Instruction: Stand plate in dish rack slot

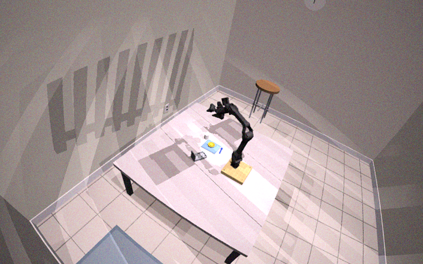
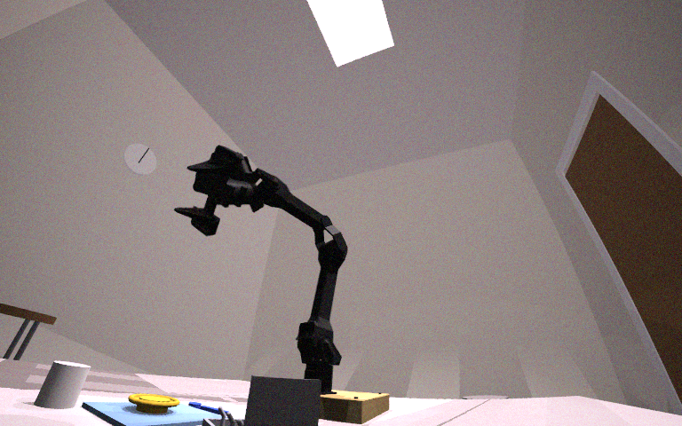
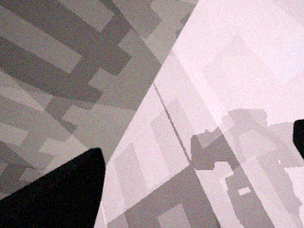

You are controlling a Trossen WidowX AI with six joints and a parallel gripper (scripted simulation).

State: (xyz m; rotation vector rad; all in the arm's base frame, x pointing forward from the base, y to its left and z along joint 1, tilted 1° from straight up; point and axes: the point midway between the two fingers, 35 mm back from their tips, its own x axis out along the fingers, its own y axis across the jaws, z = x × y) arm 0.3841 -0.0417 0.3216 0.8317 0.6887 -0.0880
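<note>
Right now my gripper tip is 330 mm above the yellow plate, 90 mm past it and 10 mm to the left of it. Also, from my gripper tip: grey dish rack (320 mm below, 180 mm to the left, 110 mm behind); then blue mat (340 mm below, 90 mm behind, 10 mm to the right); then cup (320 mm below, 60 mm to the right, 20 mm ahead).
</note>
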